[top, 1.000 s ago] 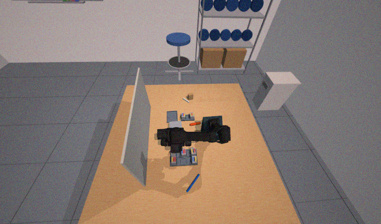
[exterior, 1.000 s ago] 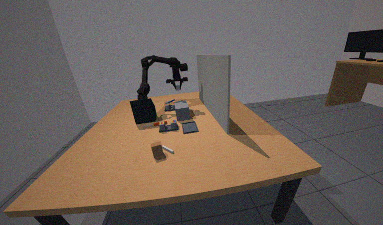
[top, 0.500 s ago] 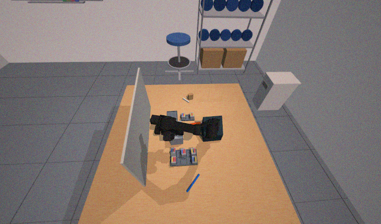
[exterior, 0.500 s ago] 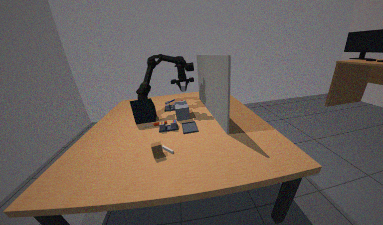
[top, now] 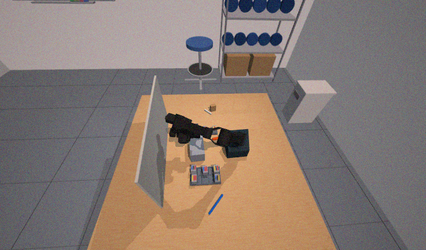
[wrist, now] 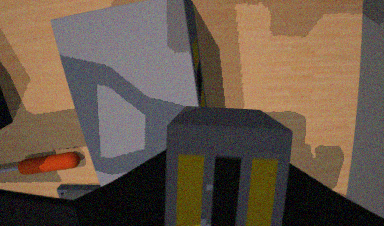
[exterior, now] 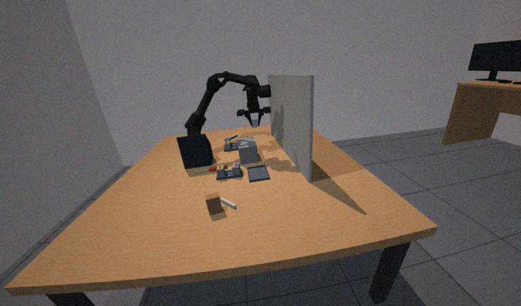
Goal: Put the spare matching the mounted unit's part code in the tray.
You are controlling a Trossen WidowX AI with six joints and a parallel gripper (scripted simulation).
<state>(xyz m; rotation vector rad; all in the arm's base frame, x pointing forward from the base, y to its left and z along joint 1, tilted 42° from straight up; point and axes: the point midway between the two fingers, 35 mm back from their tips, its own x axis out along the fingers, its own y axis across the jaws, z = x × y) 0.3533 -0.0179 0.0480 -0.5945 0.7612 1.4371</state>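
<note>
The grey tray is 210 mm to the right of my gripper tip, 180 mm below it and 30 mm behind it. The rest, counted from my gripper tip: grey mounted unit (130 mm below, 60 mm behind); then grey spare (30 mm above); then tall grey panel (170 mm ahead, 40 mm above).
</note>
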